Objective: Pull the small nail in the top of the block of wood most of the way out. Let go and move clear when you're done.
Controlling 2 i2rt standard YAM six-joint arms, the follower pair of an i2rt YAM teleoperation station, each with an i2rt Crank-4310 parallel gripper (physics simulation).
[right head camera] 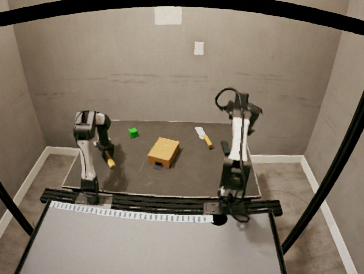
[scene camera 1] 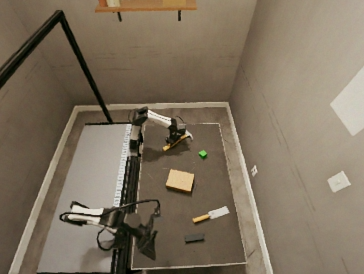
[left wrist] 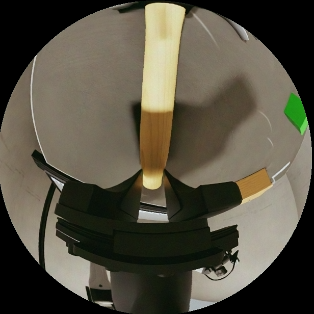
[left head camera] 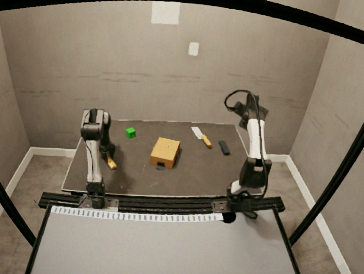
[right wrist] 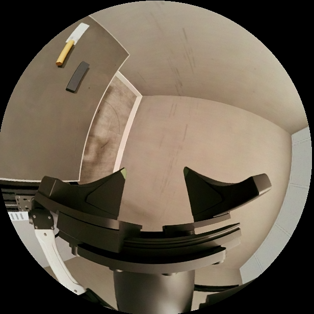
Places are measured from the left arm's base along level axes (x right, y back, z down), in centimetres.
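Pixels of known places: left gripper, between the fingertips: (right head camera: pixel 109 160) (scene camera 1: pixel 169 146) (left head camera: pixel 110 161); right gripper, between the fingertips: (right head camera: pixel 258 122) (scene camera 1: pixel 153 255); left arm's base, origin of its link: (right head camera: pixel 94 201) (scene camera 1: pixel 133 146) (left head camera: pixel 98 204); right arm's base, origin of its link: (right head camera: pixel 224 209) (scene camera 1: pixel 121 231) (left head camera: pixel 231 207).
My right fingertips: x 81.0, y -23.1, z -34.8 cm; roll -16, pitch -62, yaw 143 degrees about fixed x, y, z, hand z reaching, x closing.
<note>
For each thing: its middle in the pictures, then the offset to it from my right fingertips. "pt": a spot on its surface instead.
- wooden block, middle of its body: (left head camera: pixel 165 152) (right head camera: pixel 164 152) (scene camera 1: pixel 180 181) dx -46.4, dy -14.7, dz +31.7 cm
- claw hammer, middle of its body: (left head camera: pixel 106 152) (right head camera: pixel 107 152) (scene camera 1: pixel 178 142) dx -81.7, dy -14.9, dz +33.3 cm
- green cube, middle of its body: (left head camera: pixel 130 133) (right head camera: pixel 133 133) (scene camera 1: pixel 202 154) dx -68.4, dy -34.4, dz +32.5 cm
- knife, a spot on its surface: (left head camera: pixel 206 141) (scene camera 1: pixel 198 217) pt dx -20.4, dy -25.3, dz +31.3 cm
- dark bar, middle of its body: (right head camera: pixel 225 148) (left head camera: pixel 224 147) (scene camera 1: pixel 194 237) dx -9.1, dy -21.6, dz +33.4 cm
The wooden block (left head camera: pixel 165 151) (right head camera: pixel 164 151) (scene camera 1: pixel 180 181) (left wrist: pixel 254 185) rests on the table near the middle. The nail in its top is too small to make out clearly. A claw hammer (left head camera: pixel 112 164) (right head camera: pixel 110 162) (scene camera 1: pixel 168 147) (left wrist: pixel 162 60) with a wooden handle lies on the left of the table in the head views. My left gripper (left wrist: pixel 152 170) is shut on the handle near its butt end. The hammer's head is mostly out of the left wrist view; its claw shows at the top right. My right gripper (right wrist: pixel 154 168) is open and empty, raised away from the block.
A green cube (left head camera: pixel 130 132) (right head camera: pixel 133 132) (scene camera 1: pixel 202 154) (left wrist: pixel 297 113) lies between hammer and block, farther back. A wooden-handled scraper or knife (left head camera: pixel 206 141) (scene camera 1: pixel 201 218) (right wrist: pixel 65 53) and a dark bar (left head camera: pixel 224 147) (scene camera 1: pixel 194 238) (right wrist: pixel 77 77) lie right of the block in the left head view.
</note>
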